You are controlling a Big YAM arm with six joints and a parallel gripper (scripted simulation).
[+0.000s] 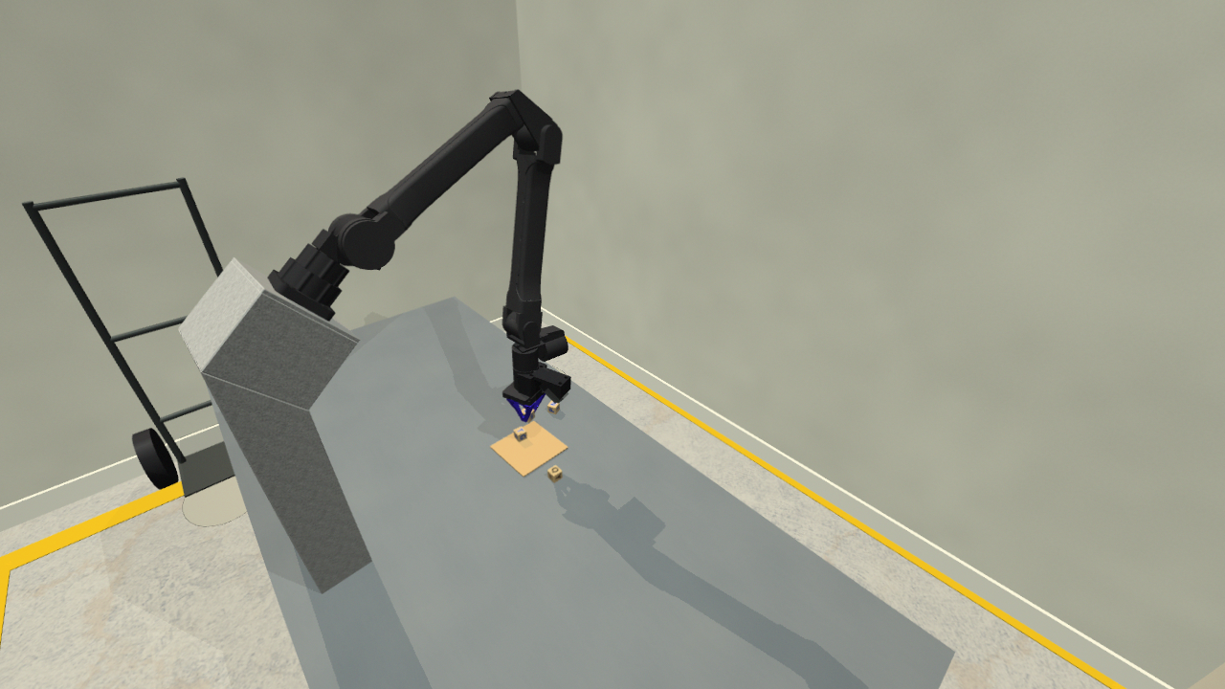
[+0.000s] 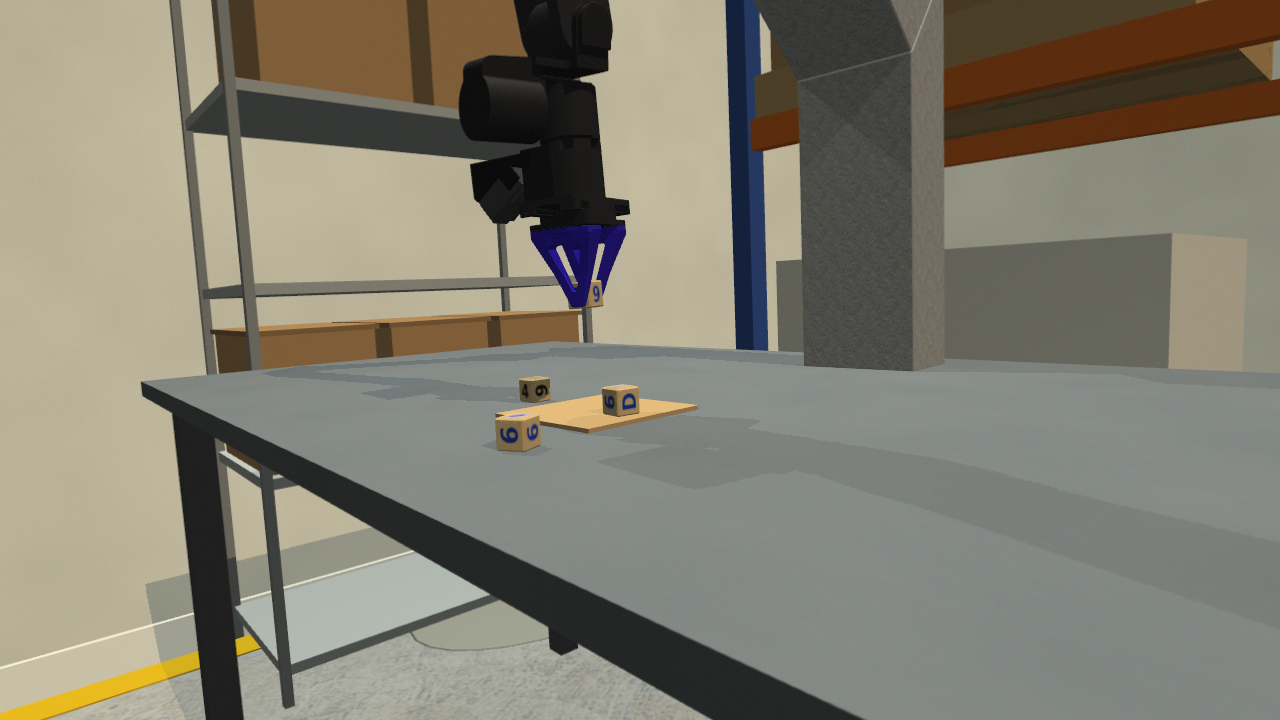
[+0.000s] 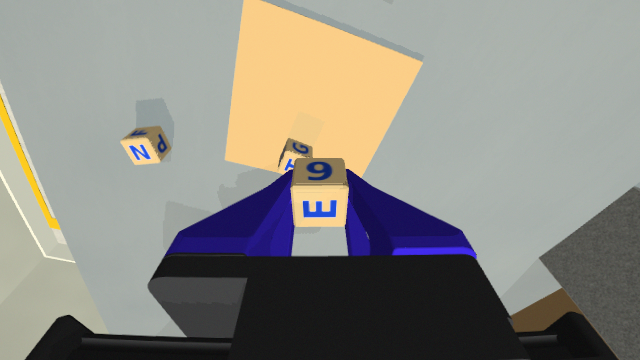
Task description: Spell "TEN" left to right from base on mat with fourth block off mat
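Right now my hand is 11 cm above the tan mat and 1 cm to the right of it.
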